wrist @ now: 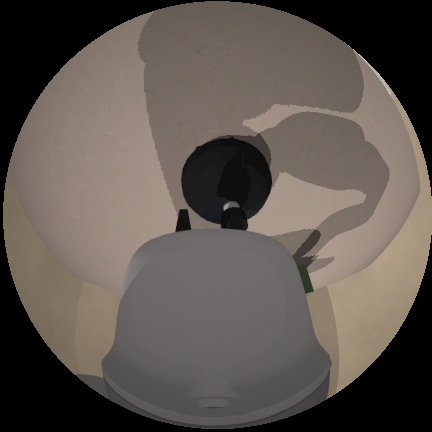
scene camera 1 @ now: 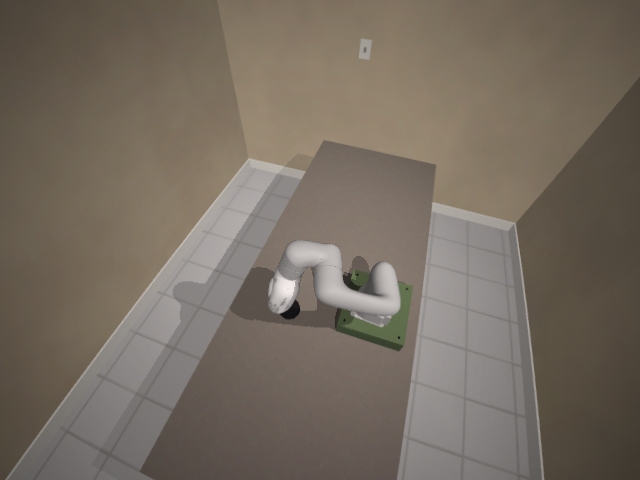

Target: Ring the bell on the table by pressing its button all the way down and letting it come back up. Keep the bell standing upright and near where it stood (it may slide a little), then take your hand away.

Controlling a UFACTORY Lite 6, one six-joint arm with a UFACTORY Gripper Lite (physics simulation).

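Frame: origin at the arm's base, x left, y up, z ahead, level; millimetres.
Seen in the pictures: hand at its tool point: (wrist: 209,233).
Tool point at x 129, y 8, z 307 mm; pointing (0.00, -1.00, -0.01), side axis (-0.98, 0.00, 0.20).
Offsets run from my tool point to a thing's top centre. "*": to the spot under its first point. Level surfaces: height alone.
The black domed bell {dx -18, dy -16, dz -11 mm} (scene camera 1: 291,310) (wrist: 207,175) stands upright on the table, partly hidden under the arm's wrist in the scene view. Its small silver button {* dx -17, dy -34, dz -7 mm} (wrist: 231,204) shows at the lower right of the dome in the wrist view, right at the tip of the right-hand dark finger, which partly covers it. Whether they touch, and how far down the button is, cannot be told. My gripper (wrist: 208,220) is open, with its two dark fingers apart and nothing seen held between them. The left-hand finger is beside the dome's lower edge in the wrist view. The fingers are hidden in the scene view.
The green base block (scene camera 1: 390,330) (wrist: 306,280) carries the arm and stands near the right edge of the long brown table {dy -82 mm} (scene camera 1: 356,206). The white arm (scene camera 1: 356,298) reaches left from it over the bell. Shadows of the arm fall around the bell.
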